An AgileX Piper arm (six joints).
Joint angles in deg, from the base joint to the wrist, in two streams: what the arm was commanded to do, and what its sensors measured. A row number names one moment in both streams.
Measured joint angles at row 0: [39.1 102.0 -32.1 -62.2 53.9 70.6]
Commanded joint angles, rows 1 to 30: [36.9 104.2 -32.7 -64.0 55.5 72.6]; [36.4 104.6 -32.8 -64.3 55.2 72.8]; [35.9 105.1 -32.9 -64.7 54.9 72.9]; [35.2 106.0 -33.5 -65.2 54.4 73.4]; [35.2 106.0 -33.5 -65.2 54.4 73.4]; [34.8 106.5 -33.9 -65.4 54.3 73.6]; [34.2 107.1 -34.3 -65.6 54.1 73.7]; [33.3 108.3 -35.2 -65.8 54.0 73.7]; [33.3 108.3 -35.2 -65.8 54.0 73.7]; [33.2 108.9 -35.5 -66.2 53.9 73.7]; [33.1 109.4 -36.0 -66.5 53.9 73.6]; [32.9 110.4 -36.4 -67.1 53.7 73.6]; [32.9 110.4 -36.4 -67.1 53.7 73.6]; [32.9 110.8 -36.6 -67.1 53.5 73.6]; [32.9 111.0 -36.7 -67.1 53.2 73.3]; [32.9 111.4 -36.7 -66.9 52.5 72.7]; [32.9 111.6 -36.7 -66.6 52.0 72.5]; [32.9 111.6 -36.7 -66.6 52.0 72.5]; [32.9 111.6 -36.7 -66.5 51.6 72.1]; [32.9 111.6 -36.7 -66.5 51.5 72.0]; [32.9 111.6 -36.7 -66.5 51.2 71.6]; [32.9 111.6 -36.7 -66.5 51.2 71.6]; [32.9 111.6 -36.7 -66.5 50.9 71.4]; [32.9 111.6 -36.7 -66.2 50.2 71.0]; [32.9 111.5 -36.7 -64.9 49.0 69.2]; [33.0 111.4 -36.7 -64.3 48.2 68.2]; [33.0 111.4 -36.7 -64.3 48.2 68.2]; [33.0 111.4 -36.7 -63.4 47.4 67.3]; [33.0 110.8 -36.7 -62.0 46.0 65.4]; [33.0 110.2 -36.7 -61.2 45.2 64.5]
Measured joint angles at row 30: [33.3 111.2 -36.6 -64.0 48.5 67.3]
